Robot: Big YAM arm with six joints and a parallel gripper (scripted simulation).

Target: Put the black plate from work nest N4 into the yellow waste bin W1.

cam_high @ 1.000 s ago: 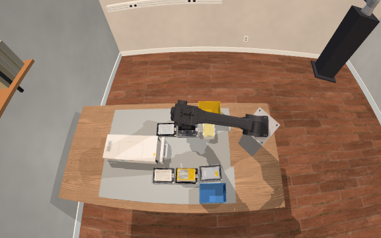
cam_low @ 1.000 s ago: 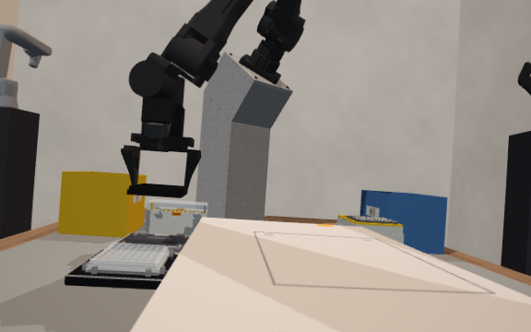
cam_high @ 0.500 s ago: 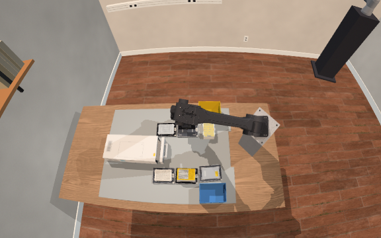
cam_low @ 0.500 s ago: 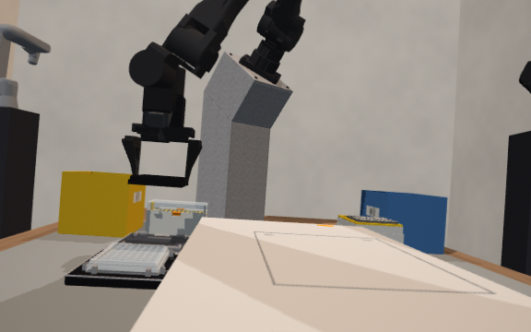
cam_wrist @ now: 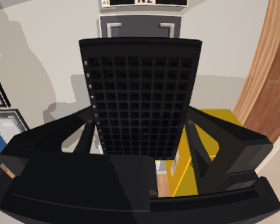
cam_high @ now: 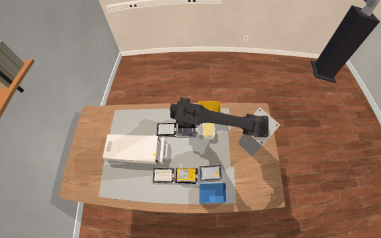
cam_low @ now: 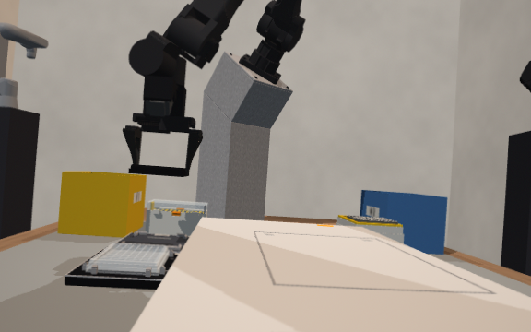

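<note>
The yellow waste bin lies 140 mm behind my hand, 170 mm to the right of it and 100 mm below it. From my hand the other things lie so: black plate right at my hand; grey work nest 130 mm below; clear plate 170 mm ahead, 30 mm to the left, 120 mm below.
</note>
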